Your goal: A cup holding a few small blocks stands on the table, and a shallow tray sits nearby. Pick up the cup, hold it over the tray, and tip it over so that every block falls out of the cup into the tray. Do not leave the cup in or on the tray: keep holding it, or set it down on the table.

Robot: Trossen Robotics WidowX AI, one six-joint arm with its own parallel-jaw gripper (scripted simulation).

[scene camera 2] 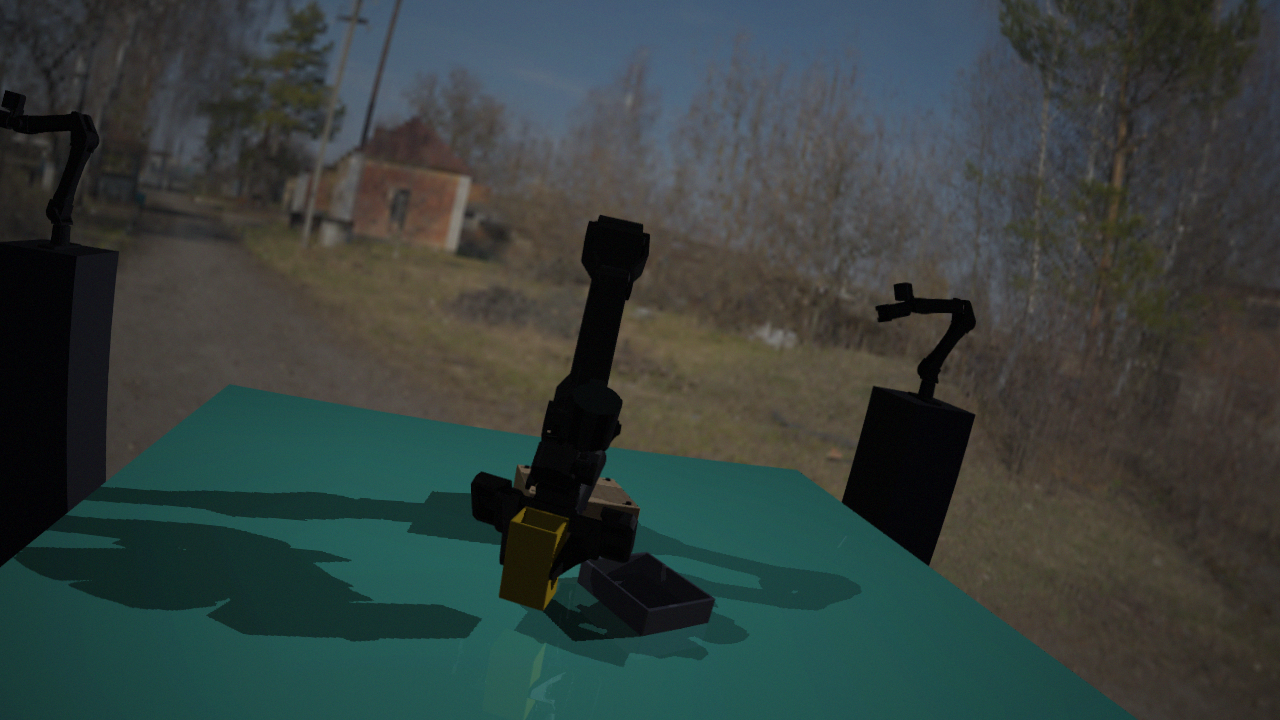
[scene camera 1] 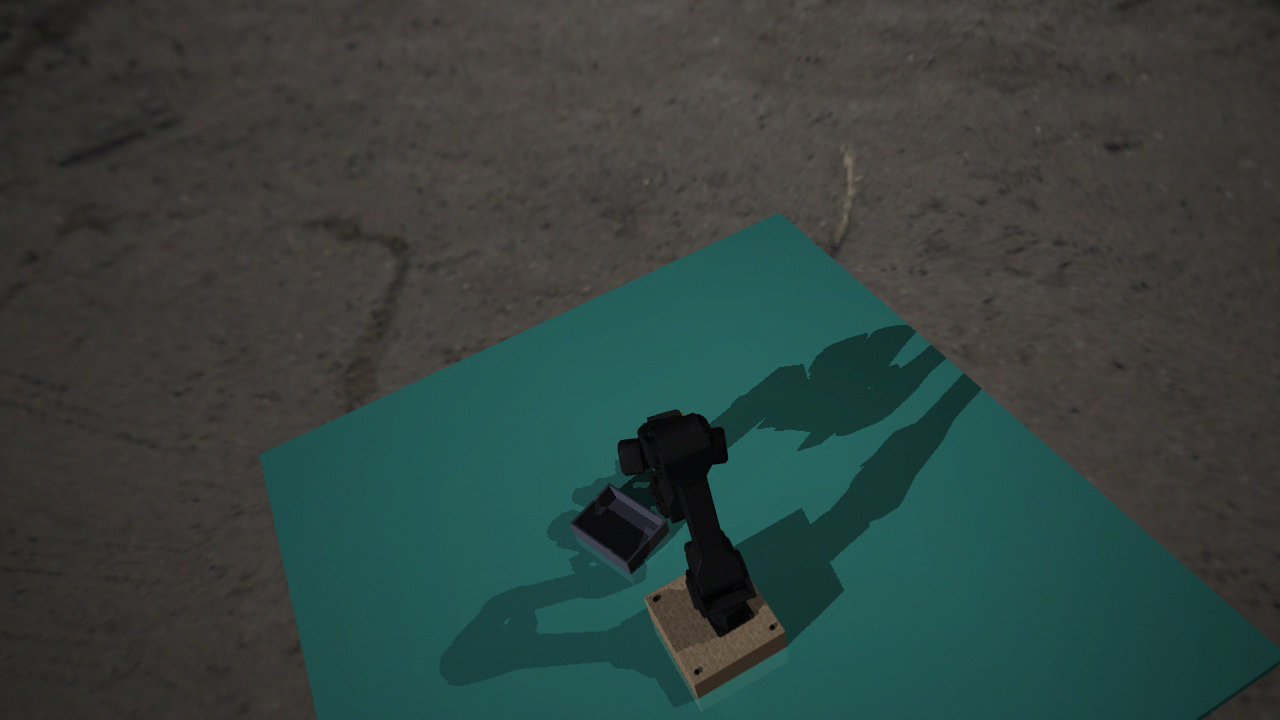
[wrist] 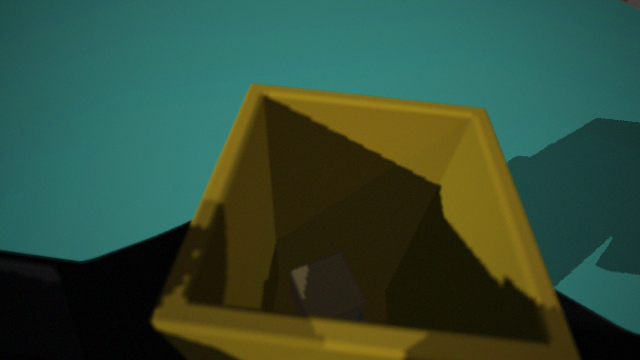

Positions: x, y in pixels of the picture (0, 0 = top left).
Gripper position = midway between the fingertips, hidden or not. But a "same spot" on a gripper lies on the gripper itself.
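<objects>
You can see the gripper in scene camera 1 (673, 430), and it's there in scene camera 2 and the wrist view as well. On the gripper, (wrist: 108, 300) and (scene camera 2: 574, 524) are the same spot.
</objects>
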